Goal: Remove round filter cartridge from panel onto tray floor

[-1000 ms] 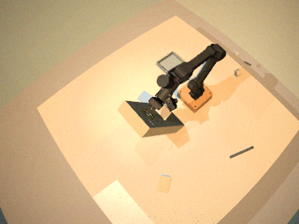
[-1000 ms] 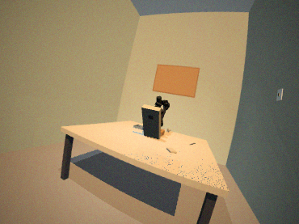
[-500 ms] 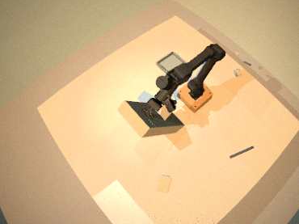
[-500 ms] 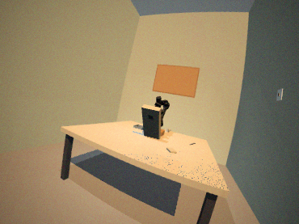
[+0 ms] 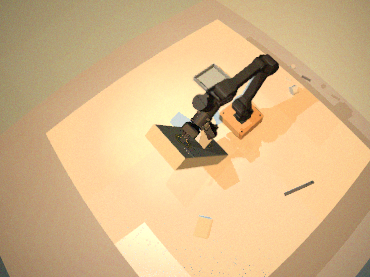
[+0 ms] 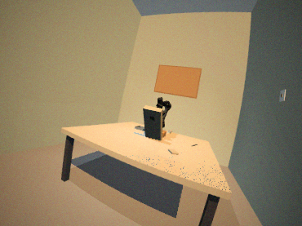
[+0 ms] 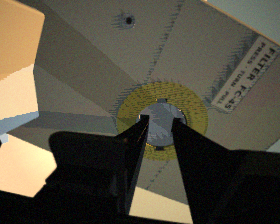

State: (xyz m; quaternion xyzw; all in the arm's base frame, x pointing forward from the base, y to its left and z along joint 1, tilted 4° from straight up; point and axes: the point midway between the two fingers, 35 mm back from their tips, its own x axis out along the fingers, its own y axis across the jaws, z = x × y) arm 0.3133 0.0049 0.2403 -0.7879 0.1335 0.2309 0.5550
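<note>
Now: the round filter cartridge 1 cm below my gripper tip and 1 cm ahead of it. From my gripper tip the other things lie so: service panel (8 cm below, 4 cm behind); grey tray (41 cm behind, 30 cm to the right, 25 cm below); small white cube (72 cm behind, 24 cm below, 4 cm to the left).
</note>
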